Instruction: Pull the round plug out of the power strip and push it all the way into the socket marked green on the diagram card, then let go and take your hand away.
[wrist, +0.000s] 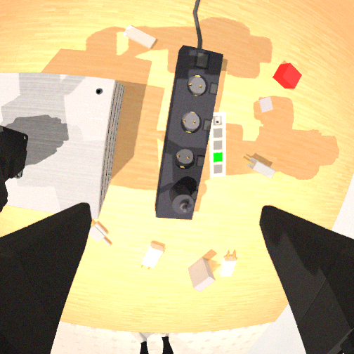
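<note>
A black power strip lies lengthwise, its cable leaving the far end beside a square switch. The round black plug stands in the socket at the near end. Three empty round sockets follow: the nearest, the middle one and the farthest. The white diagram card lies right of the strip. From its far end it shows a switch mark, two grey squares, a green square and a grey square. My gripper is wide open and empty, its fingers on either side of the strip's near end.
A large pale box stands left of the strip. Small light plugs lie at right, lower left, below and lower right, near a pinkish block. A red block and white pieces lie farther off.
</note>
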